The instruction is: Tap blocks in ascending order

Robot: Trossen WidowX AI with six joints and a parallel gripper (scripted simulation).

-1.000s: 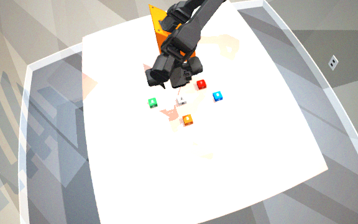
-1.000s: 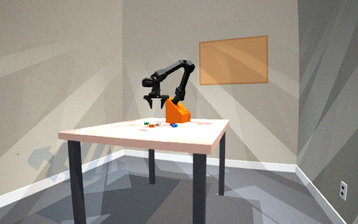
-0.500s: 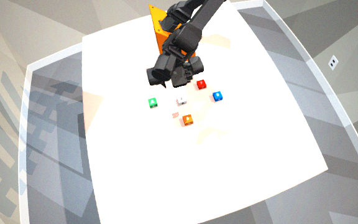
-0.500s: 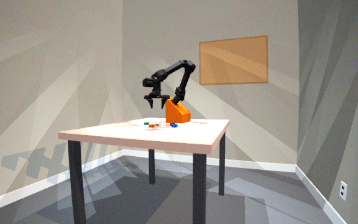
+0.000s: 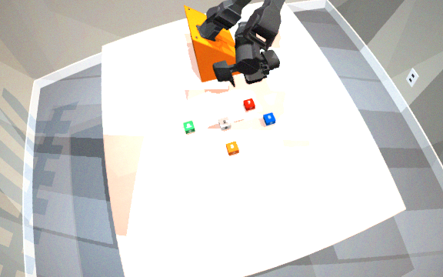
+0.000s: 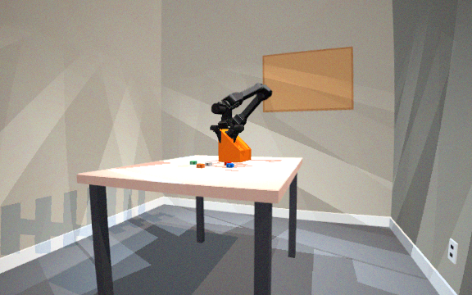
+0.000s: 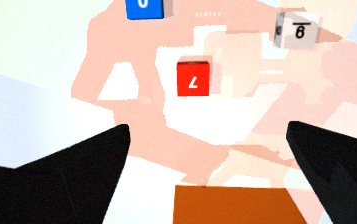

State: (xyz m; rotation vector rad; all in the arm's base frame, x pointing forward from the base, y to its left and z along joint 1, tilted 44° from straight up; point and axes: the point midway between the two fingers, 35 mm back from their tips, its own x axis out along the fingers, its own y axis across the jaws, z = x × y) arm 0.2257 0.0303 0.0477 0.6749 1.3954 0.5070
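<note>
The blue block is 80 mm ahead of my gripper tip, 40 mm to the left of it and 120 mm below it. From my gripper tip the other things lie so: red block 120 mm below; white block 40 mm ahead, 100 mm to the right, 120 mm below; yellow-orange block 130 mm ahead, 110 mm to the right, 120 mm below.
</note>
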